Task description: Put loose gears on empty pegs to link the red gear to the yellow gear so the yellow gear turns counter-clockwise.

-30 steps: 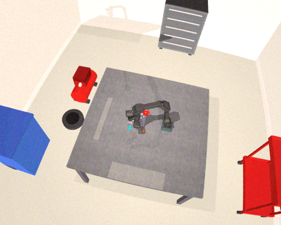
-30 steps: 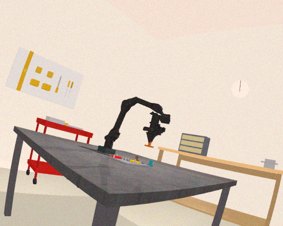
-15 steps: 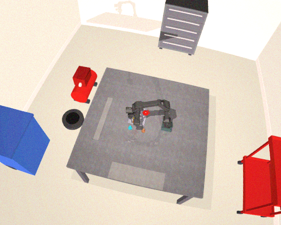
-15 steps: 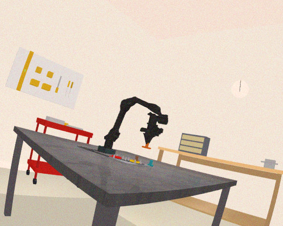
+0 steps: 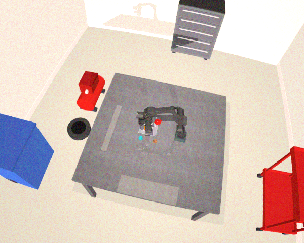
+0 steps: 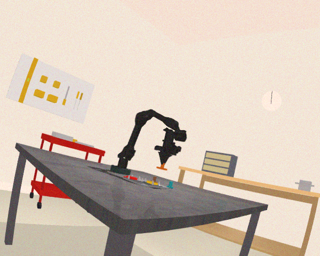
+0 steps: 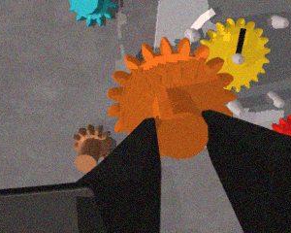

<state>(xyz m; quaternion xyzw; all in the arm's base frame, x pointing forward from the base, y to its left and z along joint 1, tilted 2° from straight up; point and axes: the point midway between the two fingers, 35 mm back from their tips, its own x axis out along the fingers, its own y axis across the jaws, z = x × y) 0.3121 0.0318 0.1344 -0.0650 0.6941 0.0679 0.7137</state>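
Now: gripper tip 100 mm to the left of the grey board and 120 mm above it. Round my gripper tip: white arrow 20 mm ahead, 30 mm to the right, 120 mm below; orange gear 10 mm below; yellow gear 10 mm ahead, 70 mm to the right, 110 mm below.
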